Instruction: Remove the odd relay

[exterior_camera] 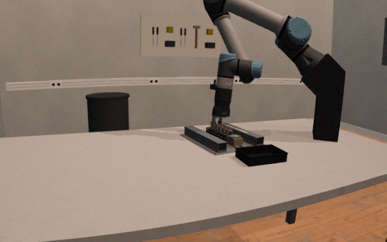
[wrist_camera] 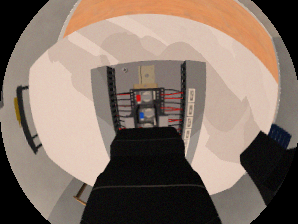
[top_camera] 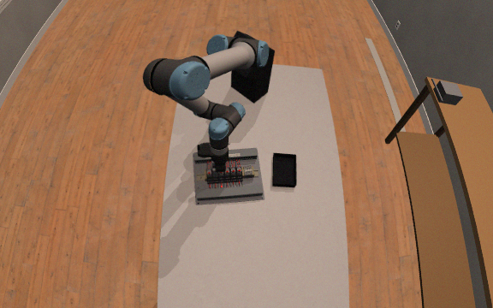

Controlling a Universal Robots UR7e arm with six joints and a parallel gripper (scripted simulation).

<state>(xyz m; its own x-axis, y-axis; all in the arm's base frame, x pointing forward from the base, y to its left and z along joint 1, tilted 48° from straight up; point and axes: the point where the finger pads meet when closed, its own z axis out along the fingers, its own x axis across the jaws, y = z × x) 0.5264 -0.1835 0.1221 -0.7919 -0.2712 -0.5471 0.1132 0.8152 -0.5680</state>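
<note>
My hand is 3 cm to the left of the red-button relay and 1 cm above it. From my hand the other things lie so: grey relay panel (6 cm to the left, 4 cm below, 1 cm ahead); black parts tray (32 cm to the left, 5 cm ahead, 4 cm below).
</note>
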